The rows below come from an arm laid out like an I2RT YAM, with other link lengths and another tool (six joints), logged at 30 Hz.
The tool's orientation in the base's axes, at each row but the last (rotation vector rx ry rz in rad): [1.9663, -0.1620, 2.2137]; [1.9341, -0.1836, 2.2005]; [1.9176, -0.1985, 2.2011]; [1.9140, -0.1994, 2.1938]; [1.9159, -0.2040, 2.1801]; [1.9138, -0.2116, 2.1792]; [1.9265, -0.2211, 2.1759]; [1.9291, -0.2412, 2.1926]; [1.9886, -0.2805, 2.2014]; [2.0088, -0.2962, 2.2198]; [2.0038, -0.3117, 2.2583]
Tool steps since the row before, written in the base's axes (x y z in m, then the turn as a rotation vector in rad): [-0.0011, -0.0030, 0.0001, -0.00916, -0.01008, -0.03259]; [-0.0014, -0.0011, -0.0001, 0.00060, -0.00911, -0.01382]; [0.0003, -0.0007, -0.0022, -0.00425, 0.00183, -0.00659]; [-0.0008, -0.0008, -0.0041, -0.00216, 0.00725, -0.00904]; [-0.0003, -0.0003, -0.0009, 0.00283, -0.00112, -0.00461]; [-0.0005, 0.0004, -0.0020, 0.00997, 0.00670, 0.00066]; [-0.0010, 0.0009, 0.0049, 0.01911, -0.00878, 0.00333]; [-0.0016, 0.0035, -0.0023, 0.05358, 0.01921, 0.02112]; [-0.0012, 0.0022, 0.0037, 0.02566, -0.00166, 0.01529]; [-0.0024, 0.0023, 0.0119, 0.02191, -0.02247, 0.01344]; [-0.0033, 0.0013, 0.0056, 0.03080, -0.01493, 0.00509]
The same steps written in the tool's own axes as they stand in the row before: [0.0000, 0.0032, -0.0005, -0.03190, 0.01057, -0.01088]; [0.0000, 0.0014, -0.0011, -0.01441, 0.00812, 0.00081]; [-0.0023, 0.0005, 0.0001, -0.00584, -0.00097, -0.00546]; [-0.0040, 0.0008, -0.0011, -0.00810, -0.00685, -0.00514]; [-0.0009, 0.0003, -0.0003, -0.00499, 0.00011, 0.00237]; [-0.0019, -0.0003, -0.0009, 0.00000, -0.00909, 0.00788]; [0.0050, -0.0004, -0.0006, 0.00056, 0.00348, 0.02100]; [-0.0019, -0.0030, -0.0027, 0.01543, -0.03233, 0.04902]; [0.0038, -0.0020, -0.0013, 0.01260, -0.00512, 0.02665]; [0.0120, -0.0024, -0.0018, 0.01184, 0.01607, 0.02770]; [0.0059, -0.0010, -0.0029, 0.00203, 0.00751, 0.03372]
